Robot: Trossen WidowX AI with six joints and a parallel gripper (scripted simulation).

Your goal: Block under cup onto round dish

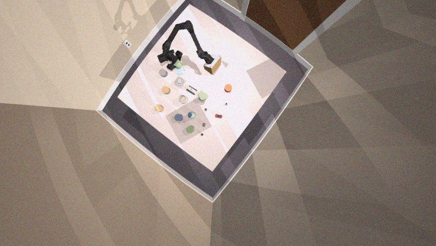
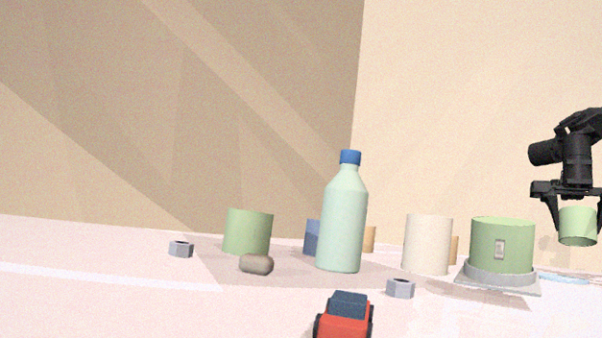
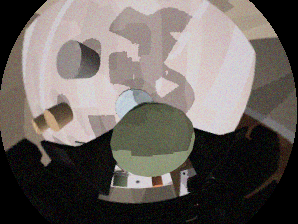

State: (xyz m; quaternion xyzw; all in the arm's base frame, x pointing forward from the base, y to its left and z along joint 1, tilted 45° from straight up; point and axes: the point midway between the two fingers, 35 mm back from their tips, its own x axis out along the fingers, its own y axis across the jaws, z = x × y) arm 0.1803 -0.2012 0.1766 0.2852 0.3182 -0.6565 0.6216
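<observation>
My gripper tip is 3 cm short of the round pale blue dish, 1 cm to the right of it and 9 cm above it. Also, from my gripper tip: cream cylinder: 25 cm ahead, 23 cm to the left, 5 cm below; then mint bottle: 33 cm ahead, 39 cm to the left, 2 cm above; then orange disc: 10 cm behind, 52 cm to the left, 6 cm below.
</observation>
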